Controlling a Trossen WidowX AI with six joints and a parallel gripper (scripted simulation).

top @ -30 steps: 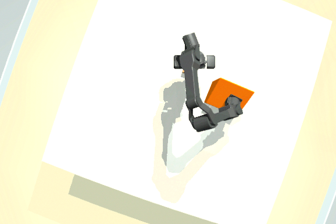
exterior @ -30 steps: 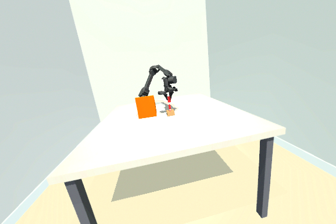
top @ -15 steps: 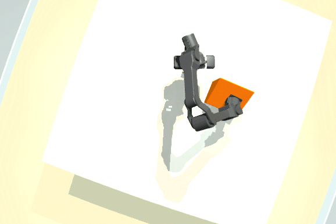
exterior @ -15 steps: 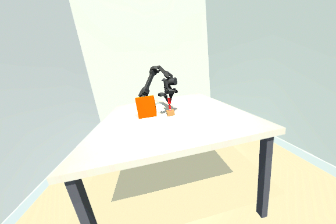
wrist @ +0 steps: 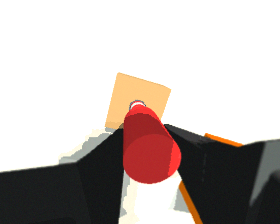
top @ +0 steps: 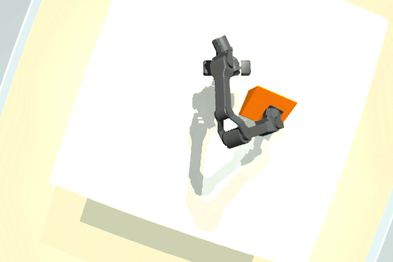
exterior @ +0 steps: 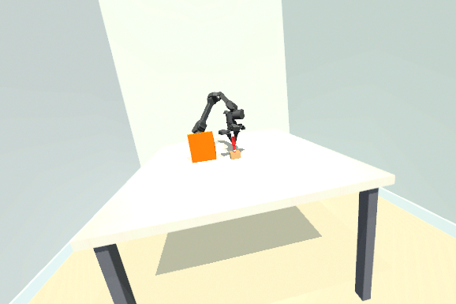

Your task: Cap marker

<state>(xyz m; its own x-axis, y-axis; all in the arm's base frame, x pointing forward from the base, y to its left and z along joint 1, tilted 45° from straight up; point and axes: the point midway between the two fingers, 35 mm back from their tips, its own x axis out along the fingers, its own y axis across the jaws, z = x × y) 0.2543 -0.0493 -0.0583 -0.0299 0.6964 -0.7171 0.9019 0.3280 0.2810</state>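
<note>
My gripper tip is 1 cm below the red cap. From my gripper tip the other things lie so: red marker (3 cm below); tan holder block (9 cm below).
</note>
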